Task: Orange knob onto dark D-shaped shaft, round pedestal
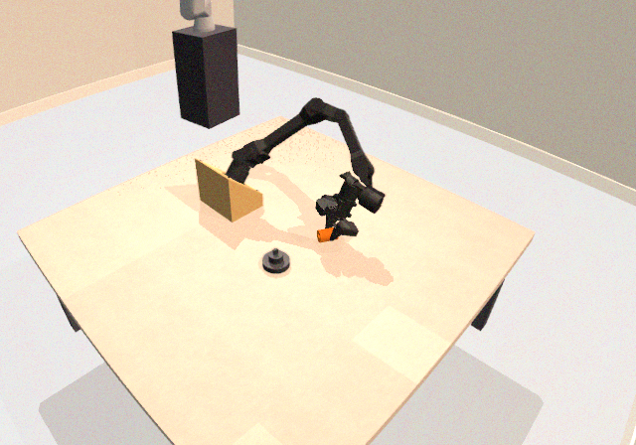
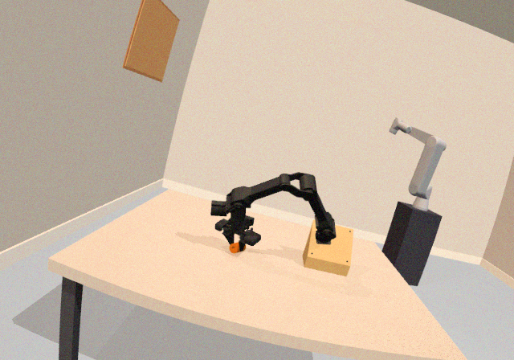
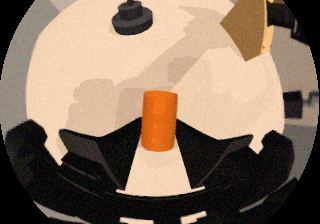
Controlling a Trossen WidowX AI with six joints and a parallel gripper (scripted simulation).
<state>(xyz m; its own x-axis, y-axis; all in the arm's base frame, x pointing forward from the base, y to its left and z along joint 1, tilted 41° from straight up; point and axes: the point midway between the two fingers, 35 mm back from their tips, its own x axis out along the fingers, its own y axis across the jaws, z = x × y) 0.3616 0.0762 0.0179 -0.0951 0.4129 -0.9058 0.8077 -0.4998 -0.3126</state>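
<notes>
Now: gripper tip 60 mm past the dark round pedestal, 190 mm to the left of it and 20 mm below it. Also, from my gripper tip: orange knob (10 mm above).
</notes>
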